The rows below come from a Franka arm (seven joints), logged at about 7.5 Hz.
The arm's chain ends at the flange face. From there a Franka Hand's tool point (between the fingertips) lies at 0.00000 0.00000 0.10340 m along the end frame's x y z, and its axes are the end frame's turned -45 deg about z.
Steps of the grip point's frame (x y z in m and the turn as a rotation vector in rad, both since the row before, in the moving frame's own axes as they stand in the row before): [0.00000 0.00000 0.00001 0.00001 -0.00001 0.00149]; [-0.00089 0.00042 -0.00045 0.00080 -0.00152 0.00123]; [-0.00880 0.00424 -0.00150 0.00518 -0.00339 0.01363]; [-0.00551 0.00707 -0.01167 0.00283 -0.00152 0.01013]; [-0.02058 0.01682 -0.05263 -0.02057 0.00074 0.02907]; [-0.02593 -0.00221 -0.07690 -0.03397 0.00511 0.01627]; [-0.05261 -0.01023 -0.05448 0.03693 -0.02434 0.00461]
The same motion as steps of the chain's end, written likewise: [0.00000 0.00000 0.00001 0.00000 -0.00001 0.00149]; [-0.00016 0.00087 -0.00045 -0.00051 -0.00164 0.00123]; [-0.00260 0.00936 -0.00150 0.00127 -0.00606 0.01363]; [0.00142 0.00899 -0.01167 0.00093 -0.00308 0.01013]; [-0.00420 0.02497 -0.05261 -0.01402 0.01507 0.02907]; [-0.02274 0.01464 -0.07684 -0.02041 0.02763 0.01627]; [-0.03996 0.03090 -0.05438 0.00890 -0.04332 0.00461]
